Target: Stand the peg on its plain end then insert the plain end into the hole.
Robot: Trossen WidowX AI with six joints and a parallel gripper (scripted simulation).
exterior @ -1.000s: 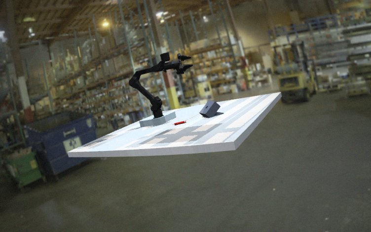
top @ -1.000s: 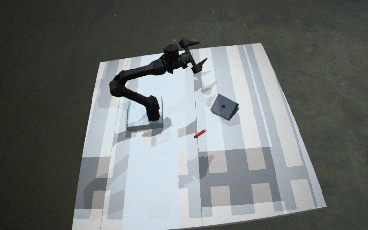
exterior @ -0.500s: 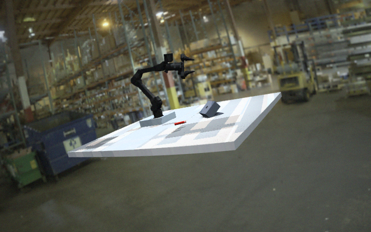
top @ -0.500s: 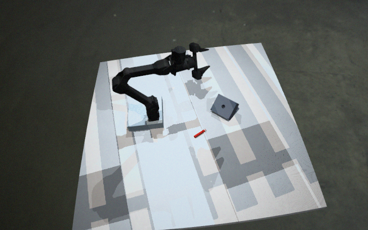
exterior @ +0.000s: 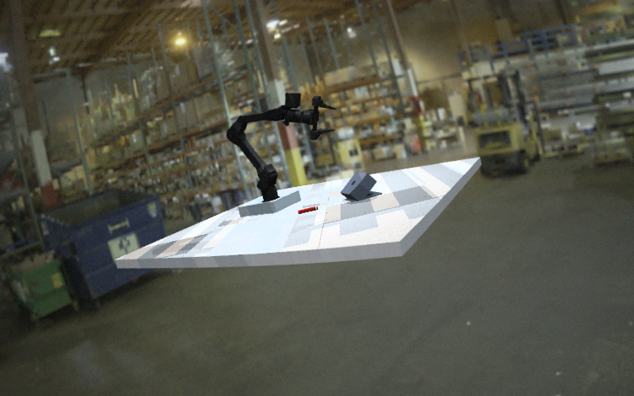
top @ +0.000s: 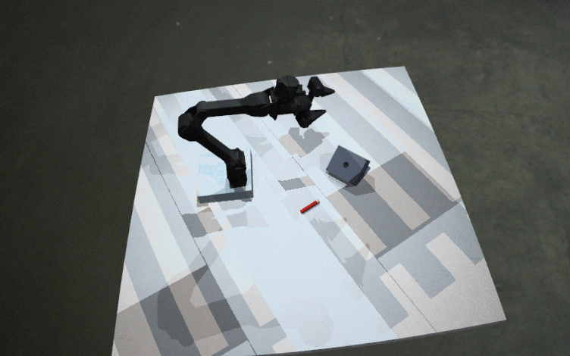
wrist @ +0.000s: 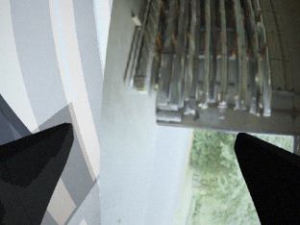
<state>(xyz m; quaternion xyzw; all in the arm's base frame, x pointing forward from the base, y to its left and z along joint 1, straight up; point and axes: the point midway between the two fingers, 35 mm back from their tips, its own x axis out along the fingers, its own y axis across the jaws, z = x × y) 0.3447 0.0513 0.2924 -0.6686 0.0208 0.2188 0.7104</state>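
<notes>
The red peg lies 100 mm behind my gripper tip, 190 mm to the right of it and 330 mm below it. Round my gripper tip: dark sloped panel: 60 mm ahead, 70 mm to the right, 290 mm below.
</notes>
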